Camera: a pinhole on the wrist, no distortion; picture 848 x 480 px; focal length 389.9 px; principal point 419.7 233.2 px. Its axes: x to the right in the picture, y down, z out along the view. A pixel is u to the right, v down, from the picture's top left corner.
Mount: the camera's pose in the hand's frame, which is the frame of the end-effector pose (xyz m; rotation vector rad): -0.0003 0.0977 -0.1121 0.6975 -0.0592 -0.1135
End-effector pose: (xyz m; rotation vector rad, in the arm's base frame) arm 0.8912 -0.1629 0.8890 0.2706 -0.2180 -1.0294
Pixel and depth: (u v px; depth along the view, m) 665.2 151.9 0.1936
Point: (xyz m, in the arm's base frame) 0.8791 -0.2851 0.8825
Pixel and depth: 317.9 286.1 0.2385
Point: 0.8054 -0.1139 0.9630
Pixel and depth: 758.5 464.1 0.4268
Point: 0.9264 -0.5246 1.2602
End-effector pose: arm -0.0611 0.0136 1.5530 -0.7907 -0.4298 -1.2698
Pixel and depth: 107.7 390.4 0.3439
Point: -0.0914 0.3861 1.5050
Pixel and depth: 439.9 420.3 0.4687
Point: -0.0408 0.2969 1.8247
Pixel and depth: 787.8 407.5 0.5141
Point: 0.0086 0.0154 2.1893
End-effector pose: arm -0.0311 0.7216 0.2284 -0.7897 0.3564 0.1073
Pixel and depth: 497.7 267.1 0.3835
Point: 0.0946 0.7732 0.4337
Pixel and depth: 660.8 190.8 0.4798
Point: 0.3245 0.6734 0.4806
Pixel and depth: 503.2 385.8 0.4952
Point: 0.1659 0.9397 0.5130
